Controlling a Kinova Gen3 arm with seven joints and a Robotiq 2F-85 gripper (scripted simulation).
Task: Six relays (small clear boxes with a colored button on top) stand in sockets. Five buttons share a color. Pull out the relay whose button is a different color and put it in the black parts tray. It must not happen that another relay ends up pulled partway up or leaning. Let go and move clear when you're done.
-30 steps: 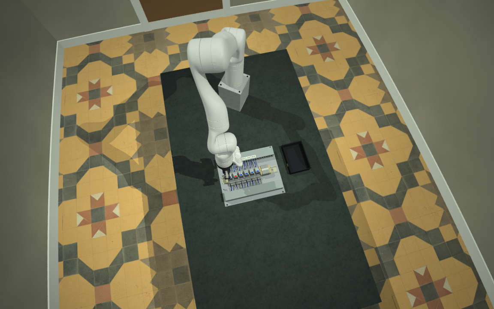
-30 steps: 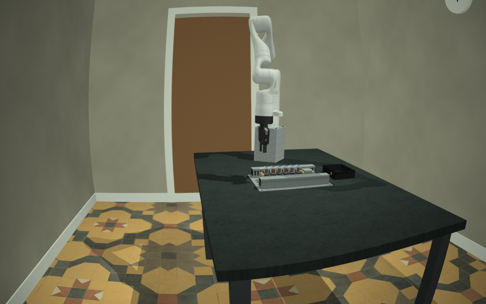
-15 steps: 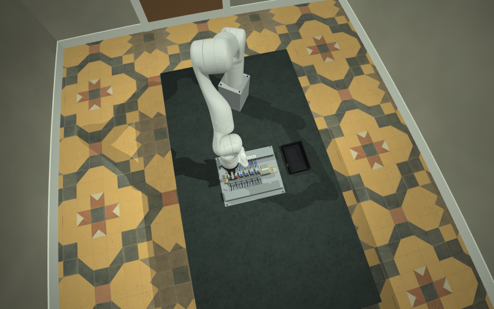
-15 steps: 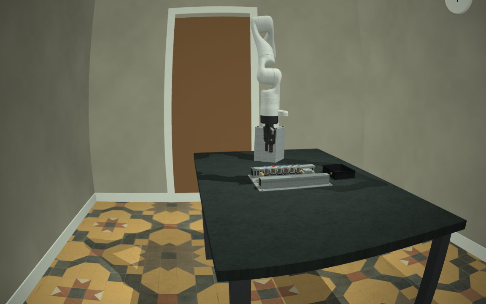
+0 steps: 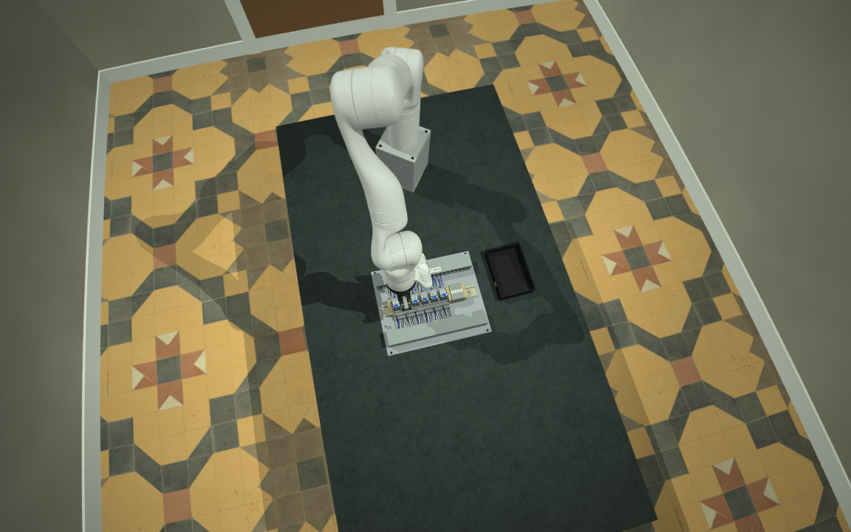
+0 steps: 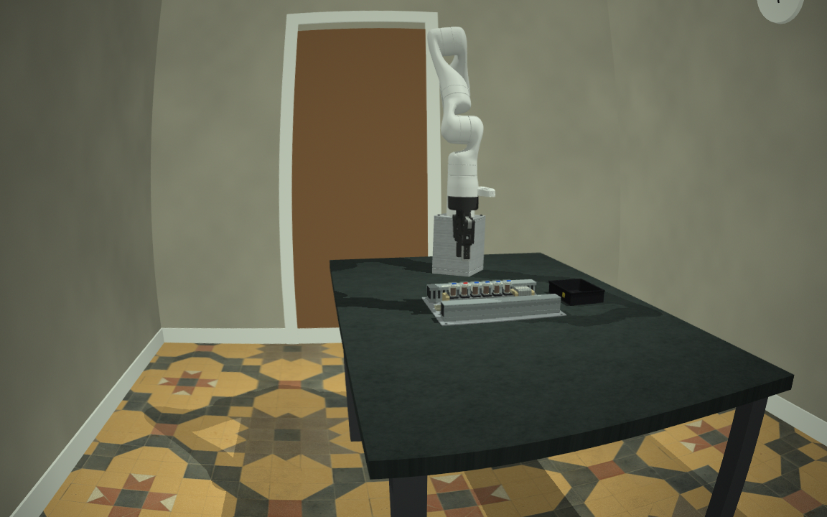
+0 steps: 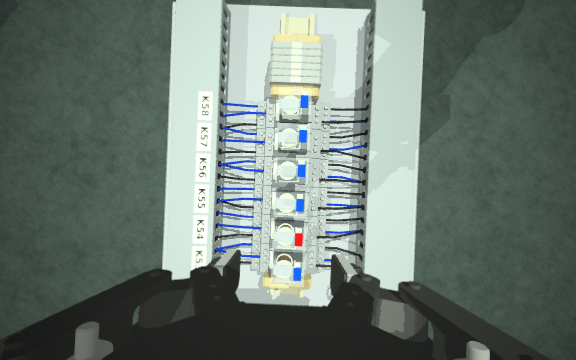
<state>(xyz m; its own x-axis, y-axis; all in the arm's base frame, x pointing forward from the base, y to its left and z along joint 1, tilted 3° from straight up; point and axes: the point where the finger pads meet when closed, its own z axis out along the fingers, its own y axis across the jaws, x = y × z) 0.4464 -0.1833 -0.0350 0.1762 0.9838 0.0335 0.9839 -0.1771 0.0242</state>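
The clear relay lies 90 mm below my hand. Round my hand: panel: 20 mm ahead, 80 mm to the left, 140 mm below; black parts tray: 30 mm ahead, 340 mm to the left, 120 mm below.
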